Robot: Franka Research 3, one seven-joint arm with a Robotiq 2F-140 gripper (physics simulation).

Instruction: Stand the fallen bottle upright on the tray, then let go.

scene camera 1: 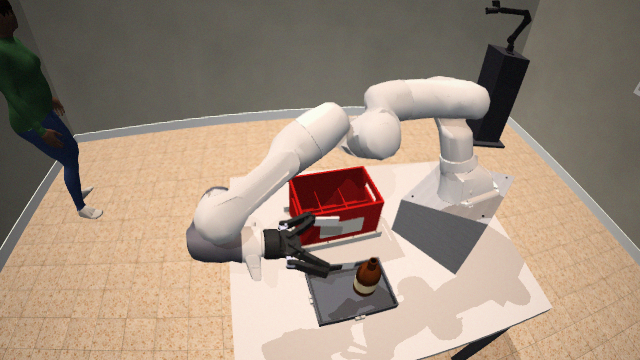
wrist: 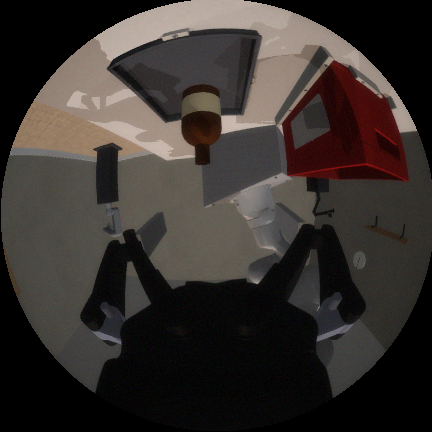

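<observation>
The brown bottle (scene camera 1: 368, 278) (wrist: 201, 117) with a cream label stands upright on the dark grey tray (scene camera 1: 332, 292) (wrist: 200, 55), toward the tray's back right in the scene view. Its neck points up. My gripper (scene camera 1: 341, 244) (wrist: 218, 217) is open with nothing between its fingers. It is level with its fingers pointing toward the robot base side, above and to the left of the bottle in the scene view, and apart from it. In the wrist view the bottle shows beyond and above the fingertips.
A red divided crate (scene camera 1: 372, 215) (wrist: 310, 162) stands behind the tray, close to the gripper's upper finger in the scene view. The grey base block (scene camera 1: 435, 240) (wrist: 240, 155) of the arm is at the right. A person (scene camera 1: 25, 85) stands at the far left.
</observation>
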